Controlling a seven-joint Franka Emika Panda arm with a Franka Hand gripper.
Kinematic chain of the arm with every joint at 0, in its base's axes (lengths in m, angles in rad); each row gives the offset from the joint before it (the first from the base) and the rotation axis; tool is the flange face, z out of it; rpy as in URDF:
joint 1: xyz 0 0 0.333 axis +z
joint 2: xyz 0 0 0 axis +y
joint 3: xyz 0 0 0.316 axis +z
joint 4: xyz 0.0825 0 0 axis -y
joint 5: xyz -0.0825 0 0.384 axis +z
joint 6: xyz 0 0 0 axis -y
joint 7: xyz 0.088 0 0 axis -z
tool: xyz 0 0 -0.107 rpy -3.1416 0 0
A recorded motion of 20 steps. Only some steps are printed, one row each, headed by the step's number.
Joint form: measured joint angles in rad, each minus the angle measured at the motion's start. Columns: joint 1, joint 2, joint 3, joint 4, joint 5, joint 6, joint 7.
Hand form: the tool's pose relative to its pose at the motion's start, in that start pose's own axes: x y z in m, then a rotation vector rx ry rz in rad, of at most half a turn. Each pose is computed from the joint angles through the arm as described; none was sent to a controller.
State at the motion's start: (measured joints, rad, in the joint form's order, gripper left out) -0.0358 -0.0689 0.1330 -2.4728 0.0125 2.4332 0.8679
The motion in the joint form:
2: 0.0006 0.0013 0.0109 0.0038 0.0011 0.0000 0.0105
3: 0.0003 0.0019 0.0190 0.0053 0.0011 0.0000 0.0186
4: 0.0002 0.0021 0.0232 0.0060 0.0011 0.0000 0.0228
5: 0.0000 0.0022 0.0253 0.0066 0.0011 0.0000 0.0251
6: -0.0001 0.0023 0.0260 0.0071 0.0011 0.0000 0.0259
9: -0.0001 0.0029 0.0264 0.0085 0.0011 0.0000 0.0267
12: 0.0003 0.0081 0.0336 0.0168 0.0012 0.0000 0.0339
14: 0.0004 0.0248 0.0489 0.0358 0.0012 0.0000 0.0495
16: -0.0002 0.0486 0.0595 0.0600 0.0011 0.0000 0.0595
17: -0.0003 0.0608 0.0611 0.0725 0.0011 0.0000 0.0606
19: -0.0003 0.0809 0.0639 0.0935 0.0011 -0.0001 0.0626
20: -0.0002 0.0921 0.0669 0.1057 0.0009 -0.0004 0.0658
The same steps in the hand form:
2: -0.0034 -0.0044 -0.0009 0.0022 0.0012 -0.0002
3: -0.0059 -0.0071 -0.0012 0.0027 0.0018 0.0001
4: -0.0073 -0.0085 -0.0013 0.0030 0.0022 0.0002
5: -0.0079 -0.0092 -0.0015 0.0034 0.0026 0.0006
6: -0.0080 -0.0095 -0.0017 0.0037 0.0028 0.0008
9: -0.0079 -0.0100 -0.0020 0.0043 0.0032 0.0012
12: -0.0091 -0.0144 -0.0028 0.0072 0.0046 0.0008
14: -0.0113 -0.0238 -0.0026 0.0108 0.0039 0.0009
16: -0.0107 -0.0329 -0.0010 0.0140 0.0008 0.0009
17: -0.0090 -0.0365 -0.0002 0.0158 -0.0008 0.0005
19: -0.0063 -0.0427 0.0011 0.0191 -0.0034 -0.0001
20: -0.0053 -0.0467 0.0017 0.0212 -0.0047 -0.0001

